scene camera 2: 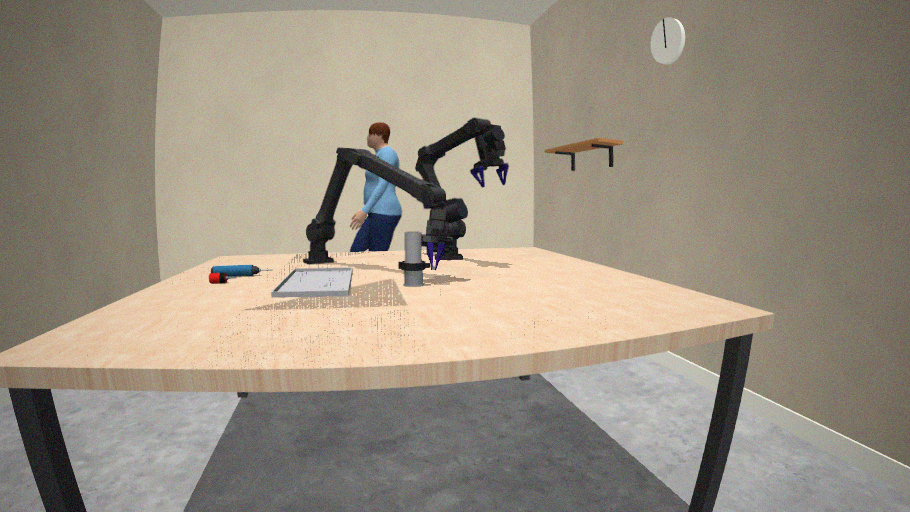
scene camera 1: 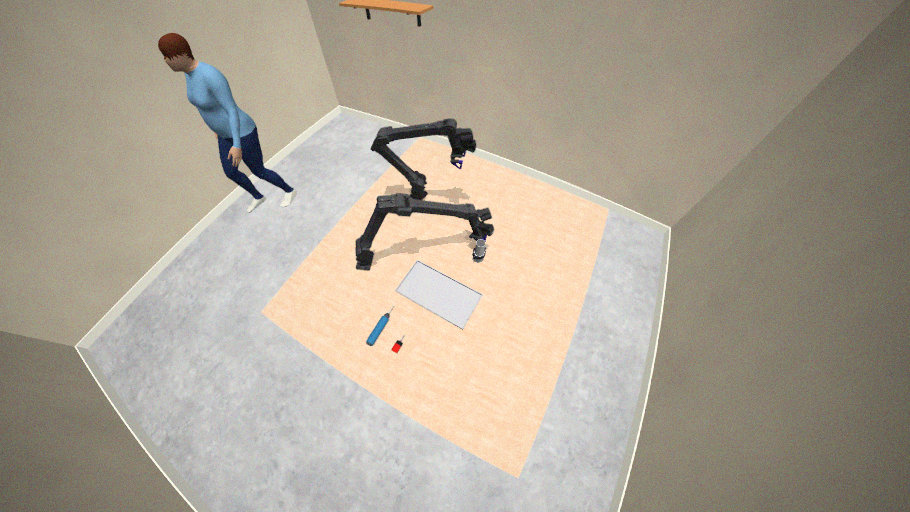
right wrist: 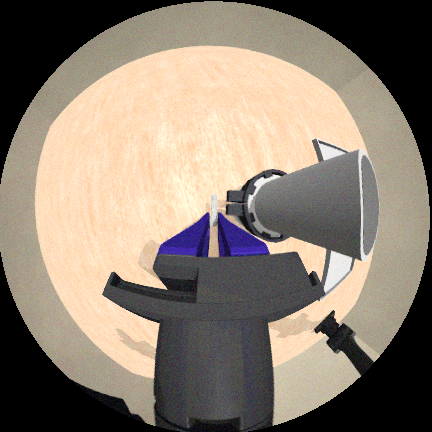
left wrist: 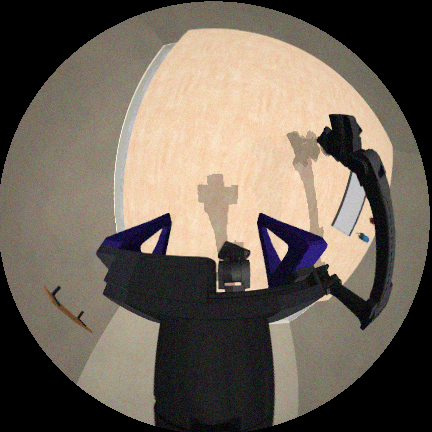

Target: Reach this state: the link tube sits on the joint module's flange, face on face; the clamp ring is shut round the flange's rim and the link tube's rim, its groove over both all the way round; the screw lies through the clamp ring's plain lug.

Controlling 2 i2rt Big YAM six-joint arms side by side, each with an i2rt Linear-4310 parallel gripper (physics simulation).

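Places are measured from the left arm's base along level axes (x back, y up, z left), in centimetres.
Pixels of known places: left gripper, fingertip midpoint: (scene camera 2: 493, 186) (scene camera 1: 461, 162) (left wrist: 213, 217); right gripper, fingertip midpoint: (scene camera 2: 433, 269) (right wrist: 213, 217) (left wrist: 323, 137); left arm's base, origin of the base link: (scene camera 2: 448, 258) (scene camera 1: 417, 196) (left wrist: 233, 252); right arm's base, origin of the base link: (scene camera 2: 318, 262) (scene camera 1: 365, 261) (right wrist: 323, 321) (left wrist: 318, 270).
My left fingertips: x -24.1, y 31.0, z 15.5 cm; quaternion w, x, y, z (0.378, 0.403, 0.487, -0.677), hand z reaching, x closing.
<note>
For each thing: its top centre in the pictures, then the offset to it from my left fingertips.
- link tube, middle of its top: (right wrist: 373, 204) (scene camera 2: 413, 232) (scene camera 1: 480, 243) dz -30.8, dx -34.9, dy -15.0 cm
- joint module, middle of its top: (scene camera 2: 413, 264) dz -30.8, dx -34.9, dy -24.6 cm
- dark clamp ring, middle of its top: (right wrist: 276, 204) (scene camera 2: 414, 261) dz -30.5, dx -35.0, dy -23.9 cm
- pale screw, middle of its top: (right wrist: 214, 210) dz -24.7, dx -34.8, dy -24.7 cm
- shallow grey tray, middle of its top: (scene camera 2: 317, 277) (right wrist: 349, 221) (scene camera 1: 438, 292) (left wrist: 357, 195) dz -61.9, dx -30.1, dy -29.4 cm
- blue tool, middle of its top: (scene camera 2: 241, 265) (scene camera 1: 380, 323) dz -93.8, dx -17.8, dy -26.9 cm
- smaller red tool, middle of its top: (scene camera 2: 223, 273) (scene camera 1: 398, 342) dz -95.2, dx -31.3, dy -27.6 cm
The link tube (scene camera 1: 480, 244) (scene camera 2: 413, 247) (right wrist: 320, 205) stands upright above the joint module (scene camera 2: 413, 278). The dark clamp ring (scene camera 2: 413, 265) (right wrist: 248, 220) is round their joint; whether its groove covers both rims all round is hidden. Its two lugs (right wrist: 234, 196) point left in the right wrist view, with a narrow gap between them. My right gripper (scene camera 2: 434, 268) (right wrist: 213, 217) is shut on the pale screw (right wrist: 214, 202), just left of the lugs in the right wrist view, apart from them. My left gripper (scene camera 1: 457, 163) (scene camera 2: 493, 184) (left wrist: 213, 217) is open and empty, high above the table.
A shallow grey tray (scene camera 1: 439, 294) (scene camera 2: 311, 294) (left wrist: 350, 202) lies near the tube. Beyond it lie a blue tool (scene camera 1: 378, 329) (scene camera 2: 232, 270) and a smaller red tool (scene camera 1: 397, 346) (scene camera 2: 217, 278). A person (scene camera 1: 219, 108) (scene camera 2: 383, 184) stands behind the arms, off the table.
</note>
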